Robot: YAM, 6 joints.
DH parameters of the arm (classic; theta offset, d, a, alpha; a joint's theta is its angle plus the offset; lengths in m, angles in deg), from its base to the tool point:
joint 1: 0 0.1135 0.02 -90
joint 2: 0 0 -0.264 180
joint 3: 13.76 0 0.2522 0
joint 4: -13.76 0 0.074 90
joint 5: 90 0 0 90
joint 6: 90 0.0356 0 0
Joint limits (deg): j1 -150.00..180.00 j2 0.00..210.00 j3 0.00..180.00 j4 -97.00..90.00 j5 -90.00..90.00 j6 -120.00..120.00
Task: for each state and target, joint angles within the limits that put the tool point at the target. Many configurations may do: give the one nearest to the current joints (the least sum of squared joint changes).
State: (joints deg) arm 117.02 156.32 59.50 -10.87 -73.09 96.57
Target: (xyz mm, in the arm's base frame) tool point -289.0 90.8 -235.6
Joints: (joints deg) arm 156.27 182.71 85.64 -0.84 -68.63 96.57
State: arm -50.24 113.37 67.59 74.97 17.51 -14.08
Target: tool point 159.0 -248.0 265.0
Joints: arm -54.93 87.80 33.21 83.89 20.36 -14.08
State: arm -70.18 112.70 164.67 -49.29 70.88 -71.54
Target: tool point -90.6 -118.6 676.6
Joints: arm -114.40 99.97 173.80 -37.36 70.34 -71.54
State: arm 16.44 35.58 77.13 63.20 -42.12 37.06
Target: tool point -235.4 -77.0 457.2
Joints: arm 23.91 5.83 67.43 71.20 -44.64 37.06
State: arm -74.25 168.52 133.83 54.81 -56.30 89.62
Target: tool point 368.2 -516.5 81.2
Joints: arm -56.30 178.63 153.38 31.71 -33.80 89.62
